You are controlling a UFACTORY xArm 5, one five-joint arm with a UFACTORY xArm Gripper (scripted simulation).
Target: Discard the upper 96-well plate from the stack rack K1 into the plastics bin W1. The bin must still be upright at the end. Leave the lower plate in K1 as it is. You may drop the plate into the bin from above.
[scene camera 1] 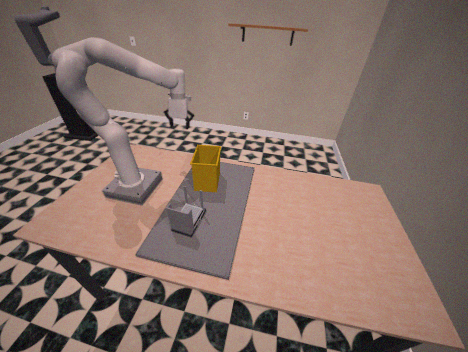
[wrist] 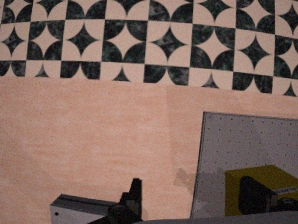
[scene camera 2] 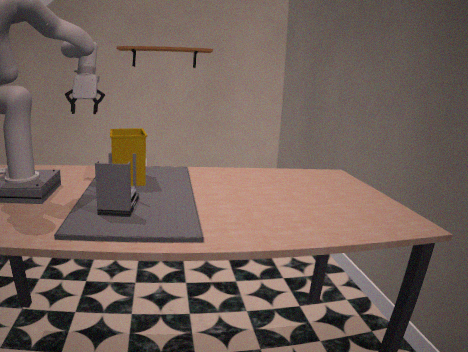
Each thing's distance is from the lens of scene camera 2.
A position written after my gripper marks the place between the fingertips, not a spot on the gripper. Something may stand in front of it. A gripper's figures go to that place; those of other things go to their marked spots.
my gripper (scene camera 2: 83, 114): 143 cm
yellow plastics bin (scene camera 2: 132, 141): 118 cm
